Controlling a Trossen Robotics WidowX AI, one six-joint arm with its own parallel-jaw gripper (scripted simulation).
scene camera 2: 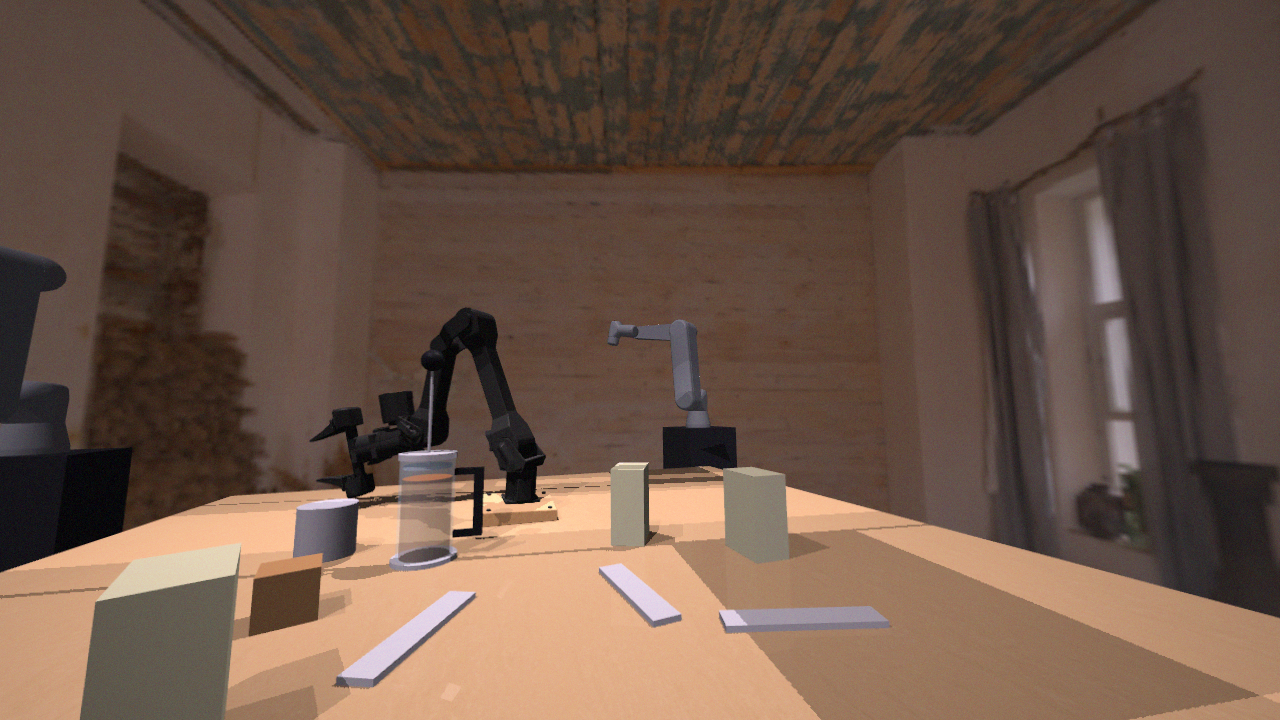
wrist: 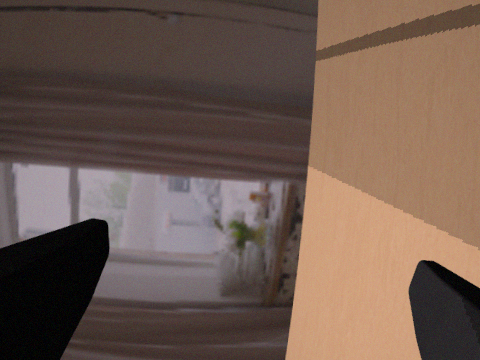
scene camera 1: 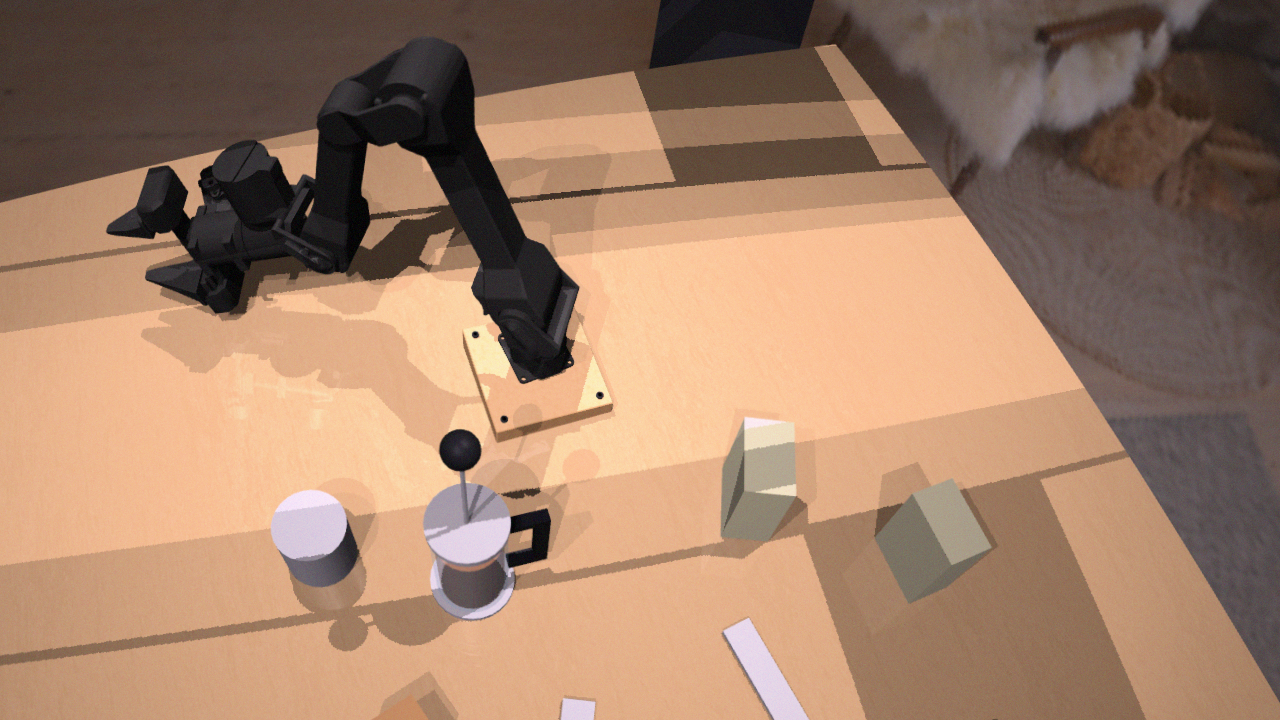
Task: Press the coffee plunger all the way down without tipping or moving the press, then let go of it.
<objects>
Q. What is my gripper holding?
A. Nothing.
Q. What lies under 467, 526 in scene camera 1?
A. A glass coffee press.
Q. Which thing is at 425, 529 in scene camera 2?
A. A glass coffee press.
</objects>
